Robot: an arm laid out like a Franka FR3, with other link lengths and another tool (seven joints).
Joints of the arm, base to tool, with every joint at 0 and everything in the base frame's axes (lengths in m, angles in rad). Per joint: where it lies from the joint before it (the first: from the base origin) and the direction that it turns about. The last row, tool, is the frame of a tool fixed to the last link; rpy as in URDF.
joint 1: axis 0 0 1 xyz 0 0 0.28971
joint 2: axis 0 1 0 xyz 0 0 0
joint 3: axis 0 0 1 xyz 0 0 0.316
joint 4: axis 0 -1 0 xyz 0.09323 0 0
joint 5: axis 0 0 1 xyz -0.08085 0 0.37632
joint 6: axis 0 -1 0 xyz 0 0 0
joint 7: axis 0 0 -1 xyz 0.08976 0 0
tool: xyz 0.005 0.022 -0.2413 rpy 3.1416 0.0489 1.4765
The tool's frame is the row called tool.
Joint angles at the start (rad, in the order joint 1, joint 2, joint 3, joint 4, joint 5, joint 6, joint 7):
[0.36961 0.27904 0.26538 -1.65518 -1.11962 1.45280 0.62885]
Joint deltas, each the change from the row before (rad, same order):
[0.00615 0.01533 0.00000 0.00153 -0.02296 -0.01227 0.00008]
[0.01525 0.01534 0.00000 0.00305 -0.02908 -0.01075 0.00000]
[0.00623 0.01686 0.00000 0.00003 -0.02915 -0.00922 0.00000]
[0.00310 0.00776 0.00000 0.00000 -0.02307 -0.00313 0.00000]
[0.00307 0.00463 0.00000 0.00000 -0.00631 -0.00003 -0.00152]
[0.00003 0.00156 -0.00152 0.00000 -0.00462 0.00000 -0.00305]
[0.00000 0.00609 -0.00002 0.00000 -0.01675 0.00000 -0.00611]
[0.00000 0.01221 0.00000 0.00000 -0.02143 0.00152 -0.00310]
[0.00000 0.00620 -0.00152 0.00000 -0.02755 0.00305 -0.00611]
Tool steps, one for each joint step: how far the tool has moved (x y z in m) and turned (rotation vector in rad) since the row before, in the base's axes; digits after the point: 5 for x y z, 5 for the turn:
[0.00157 0.00025 -0.00372 -0.02838 0.00241 0.00411]
[0.00147 0.00607 -0.00188 -0.03107 -0.00309 0.01679]
[0.00271 0.00089 -0.00404 -0.03250 -0.00012 0.00960]
[0.00277 0.00048 0.00007 -0.02117 -0.00596 0.00944]
[0.00060 0.00174 -0.00163 -0.00681 0.00191 0.00602]
[0.00091 -0.00099 -0.00001 -0.00538 0.00123 0.00140]
[0.00261 -0.00048 -0.00043 -0.01632 0.00123 0.00857]
[0.00385 -0.00008 -0.00346 -0.02012 0.00139 0.01092]
[0.00480 -0.00080 0.00155 -0.02279 -0.00520 0.01428]

